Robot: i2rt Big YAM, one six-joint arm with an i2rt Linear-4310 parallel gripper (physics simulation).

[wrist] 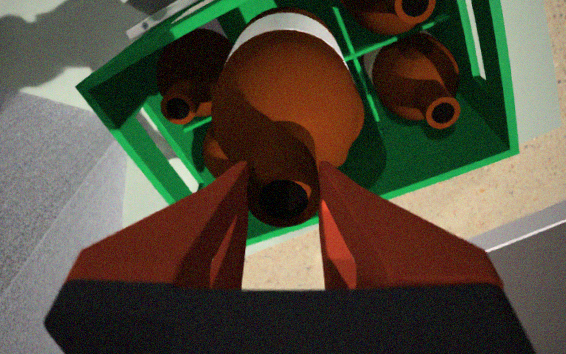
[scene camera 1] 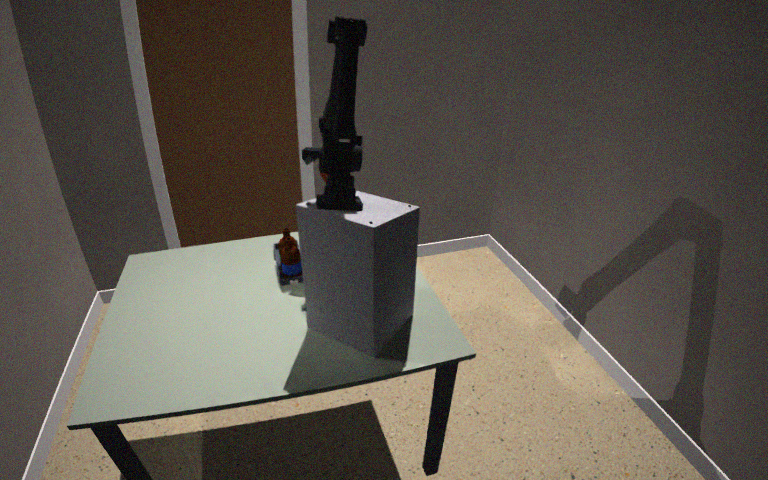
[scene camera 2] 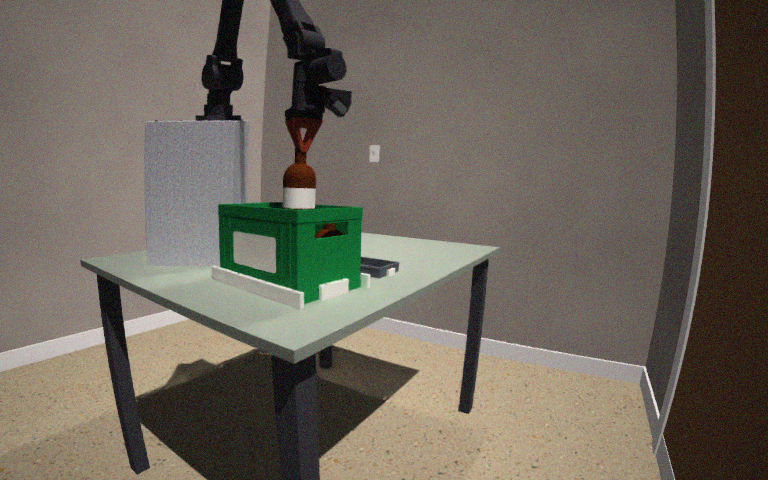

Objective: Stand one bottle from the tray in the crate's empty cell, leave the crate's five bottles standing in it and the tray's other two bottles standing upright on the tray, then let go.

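Where they show: gripper, fingertip midpoint: [wrist: 283, 176] [scene camera 2: 302, 152]; arm's base, origin of the base link: [scene camera 1: 338, 205] [scene camera 2: 218, 120].
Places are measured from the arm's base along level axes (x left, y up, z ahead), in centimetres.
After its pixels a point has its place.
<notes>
My gripper [scene camera 2: 301, 149] {y -12.5, x -1.8, z 41.5 cm} [wrist: 283, 176] {y -12.5, x -1.8, z 41.5 cm} is shut on the neck of a brown, white-labelled bottle [scene camera 2: 299, 176] {y -18.0, x -4.6, z 44.0 cm} [wrist: 295, 85] {y -15.8, x -0.1, z 42.8 cm}. The bottle looks upright over the green crate [scene camera 2: 328, 260] {y -34.4, x -6.6, z 55.1 cm} [wrist: 505, 80] {y -24.3, x -8.3, z 54.7 cm}, its lower part hidden behind the rim in scene camera 2. In the wrist view crate bottles show at the right [wrist: 415, 75] {y -29.3, x -8.0, z 49.8 cm}, top [wrist: 375, 17] {y -29.6, x -2.6, z 48.3 cm} and left [wrist: 192, 60] {y -29.6, x 0.2, z 34.2 cm}; another [wrist: 214, 152] {y -29.6, x -8.0, z 31.4 cm} is mostly hidden by the held one. The cell under the held bottle is hidden. A brown, blue-labelled bottle [scene camera 1: 289, 251] {y -29.8, x 15.9, z 28.5 cm} stands at the dark tray [scene camera 2: 390, 271] {y -40.7, x 17.3, z 53.6 cm}, overlapping whatever is behind it.
The grey pedestal [scene camera 1: 351, 271] {y -13.6, x -1.4, z -12.3 cm} [scene camera 2: 186, 192] {y -21.9, x -14.4, z 9.0 cm} carries the arm and hides the crate in scene camera 1. White strips [scene camera 2: 257, 287] {y -40.2, x -16.2, z 44.4 cm} [scene camera 2: 334, 289] {y -40.2, x -6.1, z 56.2 cm} lie along the crate's foot on the pale green table [scene camera 1: 186, 339] {y -41.8, x 51.8, z -0.4 cm} [scene camera 2: 430, 254] {y -41.8, x 53.0, z 45.8 cm}. The tray is behind the crate in scene camera 2.
</notes>
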